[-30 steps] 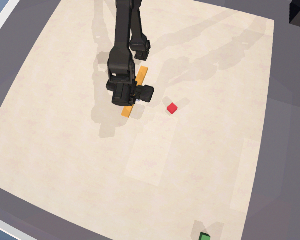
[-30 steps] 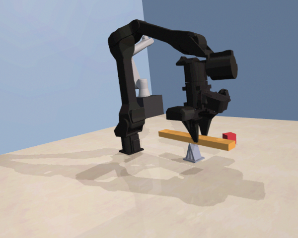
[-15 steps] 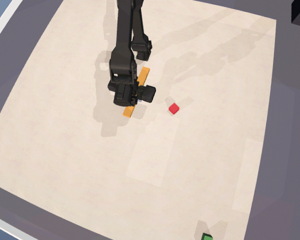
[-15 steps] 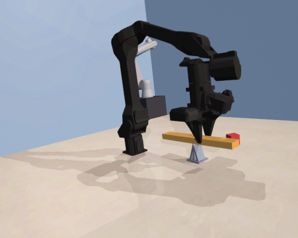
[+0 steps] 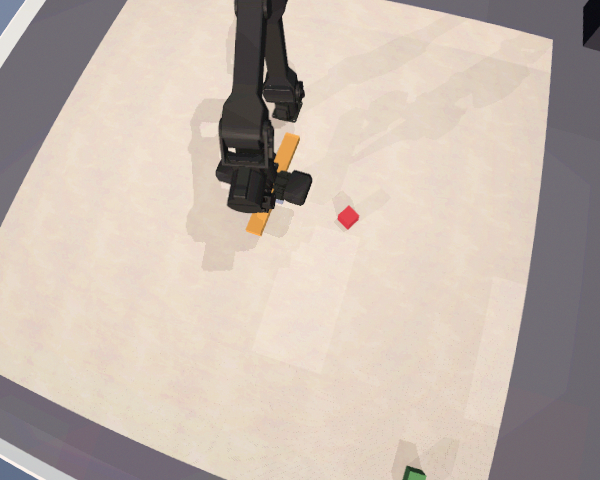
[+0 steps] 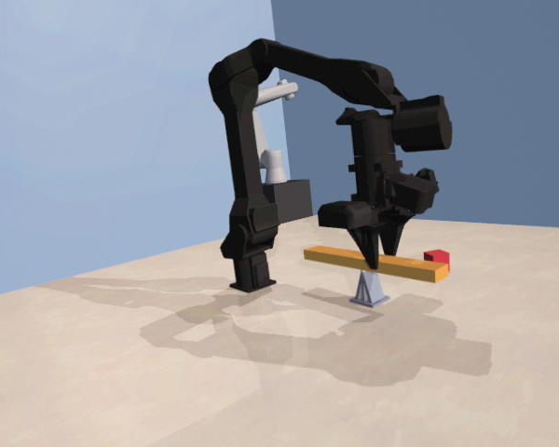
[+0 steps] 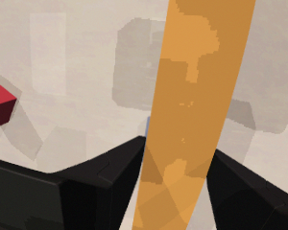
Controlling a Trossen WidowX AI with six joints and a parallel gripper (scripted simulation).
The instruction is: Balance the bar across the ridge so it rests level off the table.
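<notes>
The orange bar is 30 mm behind my gripper tip. Also, from my gripper tip: red cube (10 mm behind, 180 mm to the left, 40 mm below); green block (490 mm ahead, 450 mm to the left, 40 mm below).
</notes>
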